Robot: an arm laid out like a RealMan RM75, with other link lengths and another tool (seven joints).
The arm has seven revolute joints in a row. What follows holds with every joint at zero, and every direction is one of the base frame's.
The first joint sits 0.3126 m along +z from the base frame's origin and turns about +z.
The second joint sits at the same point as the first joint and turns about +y.
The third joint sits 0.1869 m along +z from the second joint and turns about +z.
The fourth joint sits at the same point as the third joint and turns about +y.
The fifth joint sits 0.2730 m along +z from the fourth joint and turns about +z.
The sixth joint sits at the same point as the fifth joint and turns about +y.
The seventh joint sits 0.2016 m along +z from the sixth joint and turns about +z.
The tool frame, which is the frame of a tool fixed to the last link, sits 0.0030 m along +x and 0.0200 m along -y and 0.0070 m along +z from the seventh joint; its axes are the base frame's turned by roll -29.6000, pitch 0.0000 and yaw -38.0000 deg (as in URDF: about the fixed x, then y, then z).
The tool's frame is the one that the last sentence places.
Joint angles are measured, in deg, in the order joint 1, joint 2, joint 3, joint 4, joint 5, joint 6, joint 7. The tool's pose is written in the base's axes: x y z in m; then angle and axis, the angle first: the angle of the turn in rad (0 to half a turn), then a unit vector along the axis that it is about. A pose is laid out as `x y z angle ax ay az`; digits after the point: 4 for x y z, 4 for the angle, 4 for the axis.
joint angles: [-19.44, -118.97, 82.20, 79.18, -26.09, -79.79, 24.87]
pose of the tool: -0.2461 0.3912 0.0713 2.9027 -0.7062 -0.7019 -0.0924
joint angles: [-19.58, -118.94, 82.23, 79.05, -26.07, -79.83, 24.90]
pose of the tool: -0.2459 0.3914 0.0710 2.9035 -0.7067 -0.7017 -0.0912
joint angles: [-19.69, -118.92, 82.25, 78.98, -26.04, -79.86, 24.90]
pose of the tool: -0.2457 0.3916 0.0709 2.9036 -0.7070 -0.7014 -0.0905
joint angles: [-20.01, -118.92, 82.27, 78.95, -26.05, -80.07, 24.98]
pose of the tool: -0.2438 0.3921 0.0705 2.9067 -0.7087 -0.6999 -0.0890
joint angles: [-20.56, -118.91, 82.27, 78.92, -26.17, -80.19, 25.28]
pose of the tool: -0.2399 0.3940 0.0701 2.9115 -0.7131 -0.6955 -0.0881
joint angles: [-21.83, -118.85, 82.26, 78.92, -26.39, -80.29, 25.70]
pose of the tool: -0.2307 0.3990 0.0700 2.9182 -0.7224 -0.6858 -0.0881
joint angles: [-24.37, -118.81, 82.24, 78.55, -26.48, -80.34, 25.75]
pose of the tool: -0.2148 0.4079 0.0690 2.9248 -0.7355 -0.6716 -0.0889
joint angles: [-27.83, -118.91, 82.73, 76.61, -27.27, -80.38, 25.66]
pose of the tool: -0.1971 0.4144 0.0591 2.9534 -0.7466 -0.6598 -0.0850
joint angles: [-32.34, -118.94, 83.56, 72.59, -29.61, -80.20, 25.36]
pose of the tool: -0.1784 0.4178 0.0400 3.0090 -0.7527 -0.6536 -0.0794
